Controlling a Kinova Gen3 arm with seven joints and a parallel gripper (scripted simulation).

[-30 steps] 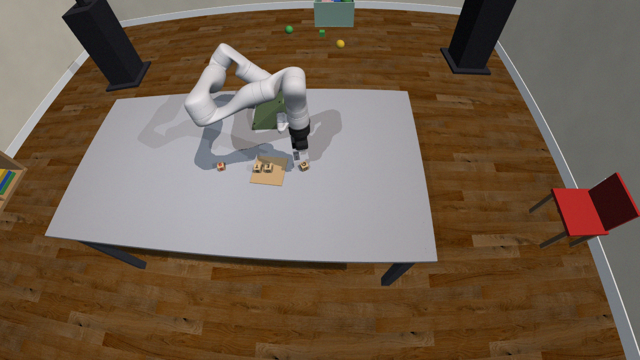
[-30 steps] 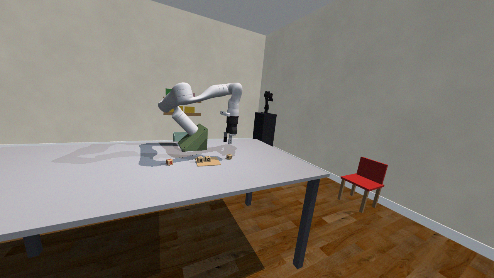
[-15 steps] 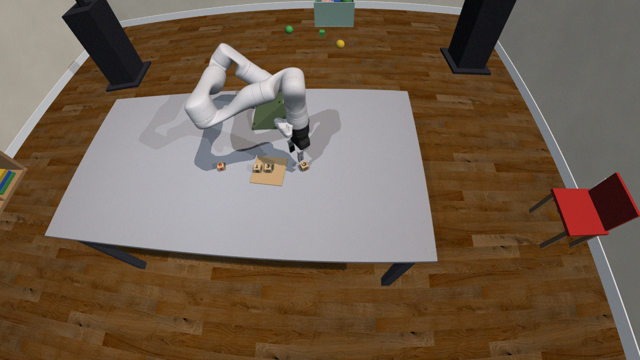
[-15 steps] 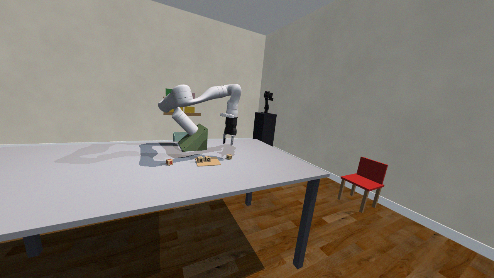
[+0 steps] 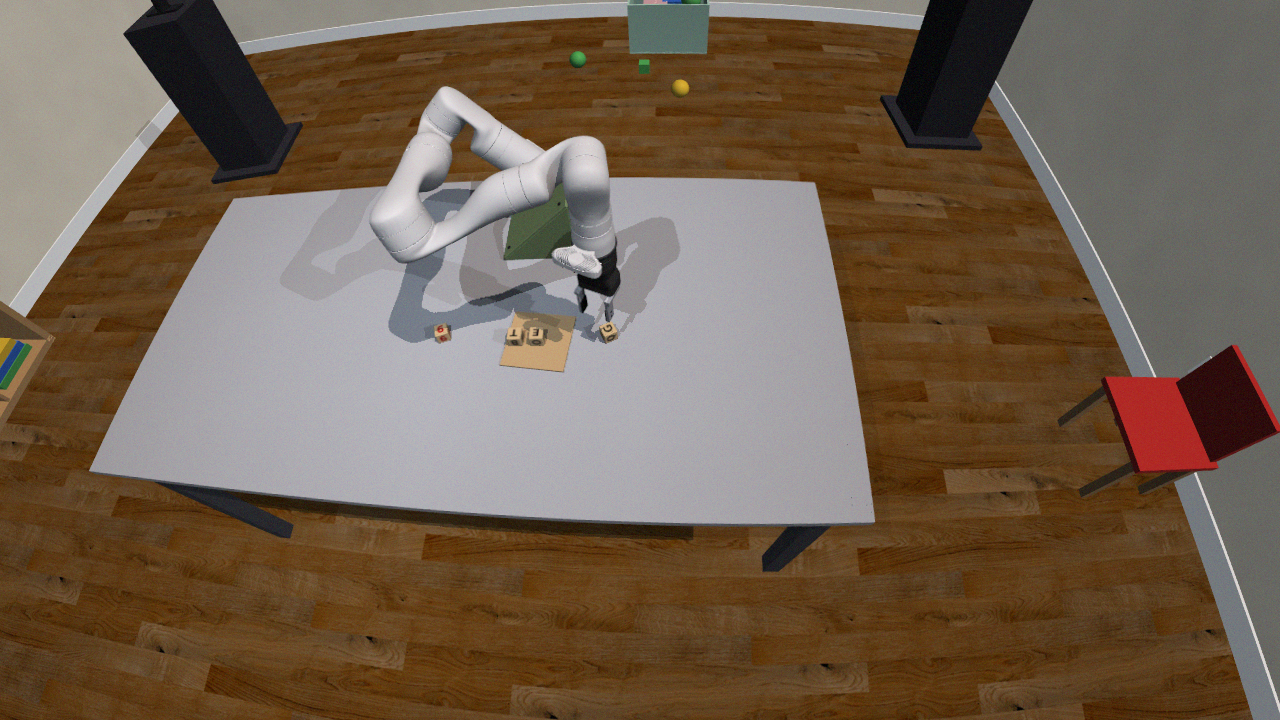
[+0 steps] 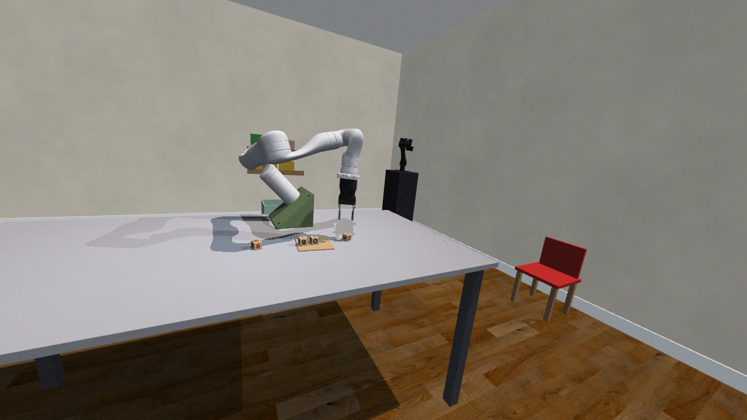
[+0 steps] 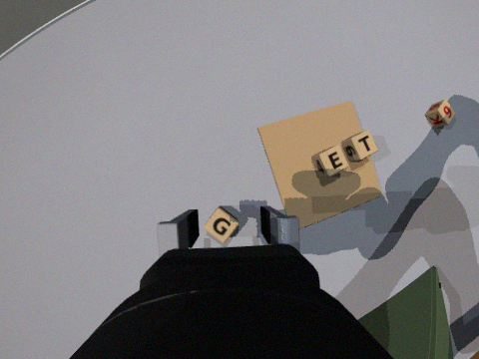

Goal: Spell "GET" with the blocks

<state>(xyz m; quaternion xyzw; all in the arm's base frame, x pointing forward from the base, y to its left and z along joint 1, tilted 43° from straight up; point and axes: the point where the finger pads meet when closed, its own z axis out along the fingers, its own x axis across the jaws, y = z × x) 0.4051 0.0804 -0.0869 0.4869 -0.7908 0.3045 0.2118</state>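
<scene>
Right now my hand is 1 cm past the G block, 2 cm to the right of it and 10 cm above it. Round my hand: tan mat 1 cm behind, 14 cm to the right, 12 cm below.
</scene>
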